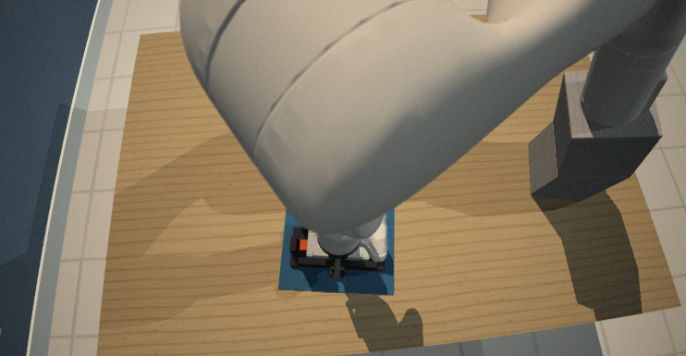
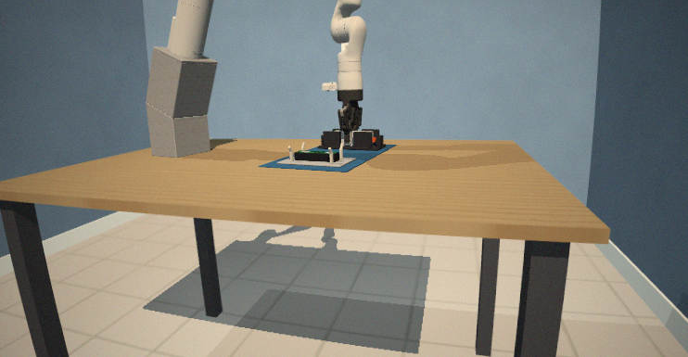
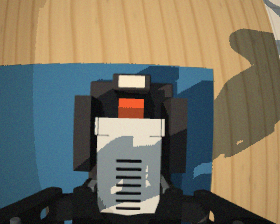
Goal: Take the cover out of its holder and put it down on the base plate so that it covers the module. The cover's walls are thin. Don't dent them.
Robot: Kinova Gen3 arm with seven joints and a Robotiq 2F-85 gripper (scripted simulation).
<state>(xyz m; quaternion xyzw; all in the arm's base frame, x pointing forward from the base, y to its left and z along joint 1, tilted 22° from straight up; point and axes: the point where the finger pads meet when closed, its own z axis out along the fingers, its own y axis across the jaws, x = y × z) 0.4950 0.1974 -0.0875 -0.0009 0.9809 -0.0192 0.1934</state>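
My hand is right at the white cover.
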